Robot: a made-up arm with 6 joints.
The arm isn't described. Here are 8 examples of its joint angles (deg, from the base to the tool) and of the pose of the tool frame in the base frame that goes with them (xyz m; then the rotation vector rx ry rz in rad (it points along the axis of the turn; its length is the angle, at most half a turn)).
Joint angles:
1: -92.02 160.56 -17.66 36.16 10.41 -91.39
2: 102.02 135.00 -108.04 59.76 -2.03 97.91
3: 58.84 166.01 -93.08 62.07 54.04 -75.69
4: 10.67 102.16 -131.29 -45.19 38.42 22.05
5: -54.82 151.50 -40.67 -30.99 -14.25 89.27
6: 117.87 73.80 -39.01 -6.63 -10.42 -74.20
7: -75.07 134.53 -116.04 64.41 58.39 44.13
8: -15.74 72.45 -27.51 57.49 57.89 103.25
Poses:
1: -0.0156 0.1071 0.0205 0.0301 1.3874 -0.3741
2: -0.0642 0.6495 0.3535 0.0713 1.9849 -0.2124
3: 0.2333 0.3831 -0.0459 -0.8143 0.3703 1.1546
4: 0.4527 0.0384 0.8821 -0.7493 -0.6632 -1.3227
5: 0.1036 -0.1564 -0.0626 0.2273 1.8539 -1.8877
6: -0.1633 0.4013 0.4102 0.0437 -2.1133 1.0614
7: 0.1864 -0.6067 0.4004 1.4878 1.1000 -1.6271
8: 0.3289 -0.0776 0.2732 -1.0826 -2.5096 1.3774
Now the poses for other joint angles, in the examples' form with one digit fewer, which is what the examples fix.
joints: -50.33 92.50 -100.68 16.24 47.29 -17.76
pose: 0.310 -0.393 0.703 -0.745 0.213 -1.532
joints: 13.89 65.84 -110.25 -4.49 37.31 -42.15
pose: 0.231 0.023 0.952 -0.932 -1.218 -0.844
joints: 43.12 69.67 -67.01 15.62 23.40 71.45
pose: 0.362 0.269 0.628 0.299 0.836 -0.550
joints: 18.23 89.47 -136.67 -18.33 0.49 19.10
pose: 0.255 0.052 1.010 0.284 -1.236 -1.012
